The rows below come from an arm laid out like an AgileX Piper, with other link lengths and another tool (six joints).
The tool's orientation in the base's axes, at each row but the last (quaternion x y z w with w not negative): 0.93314, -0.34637, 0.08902, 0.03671; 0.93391, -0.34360, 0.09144, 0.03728; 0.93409, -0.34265, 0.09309, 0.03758; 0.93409, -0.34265, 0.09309, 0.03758; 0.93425, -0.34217, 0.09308, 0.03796; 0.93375, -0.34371, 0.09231, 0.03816; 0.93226, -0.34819, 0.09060, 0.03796; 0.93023, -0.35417, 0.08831, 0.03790; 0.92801, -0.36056, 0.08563, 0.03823; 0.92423, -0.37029, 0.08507, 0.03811; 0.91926, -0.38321, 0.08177, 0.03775; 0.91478, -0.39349, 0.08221, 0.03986
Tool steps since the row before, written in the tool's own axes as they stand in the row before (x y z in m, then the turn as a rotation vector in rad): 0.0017, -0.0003, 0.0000, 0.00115, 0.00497, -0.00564; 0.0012, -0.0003, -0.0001, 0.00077, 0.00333, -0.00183; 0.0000, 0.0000, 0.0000, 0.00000, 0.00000, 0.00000; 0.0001, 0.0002, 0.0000, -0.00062, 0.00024, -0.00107; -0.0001, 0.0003, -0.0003, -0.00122, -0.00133, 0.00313; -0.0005, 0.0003, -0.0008, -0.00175, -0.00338, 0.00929; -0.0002, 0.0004, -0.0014, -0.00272, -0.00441, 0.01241; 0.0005, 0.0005, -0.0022, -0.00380, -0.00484, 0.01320; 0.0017, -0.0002, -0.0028, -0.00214, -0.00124, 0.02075; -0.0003, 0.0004, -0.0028, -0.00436, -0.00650, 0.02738; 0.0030, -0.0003, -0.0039, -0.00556, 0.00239, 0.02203; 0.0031, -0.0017, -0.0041, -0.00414, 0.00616, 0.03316
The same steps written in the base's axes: 0.0015, -0.0009, 0.0003, -0.00318, -0.00377, 0.00579; 0.0011, -0.0005, 0.0003, -0.00185, -0.00278, 0.00197; 0.0000, 0.0000, 0.0000, 0.00000, 0.00000, 0.00000; -0.0001, -0.0002, 0.0000, -0.00078, 0.00035, 0.00093; -0.0003, -0.0001, 0.0003, 0.00041, 0.00136, -0.00332; -0.0007, 0.0002, 0.0007, 0.00224, 0.00243, -0.00948; -0.0006, 0.0000, 0.0013, 0.00265, 0.00341, -0.01274; -0.0003, -0.0004, 0.0023, 0.00225, 0.00433, -0.01372; 0.0010, -0.0006, 0.0031, 0.00201, -0.00042, -0.02080; -0.0009, 0.0003, 0.0027, 0.00492, 0.00400, -0.02776; 0.0018, -0.0014, 0.0044, -0.00288, -0.00071, -0.02265; 0.0028, -0.0005, 0.0046, -0.00333, -0.00584, -0.03331
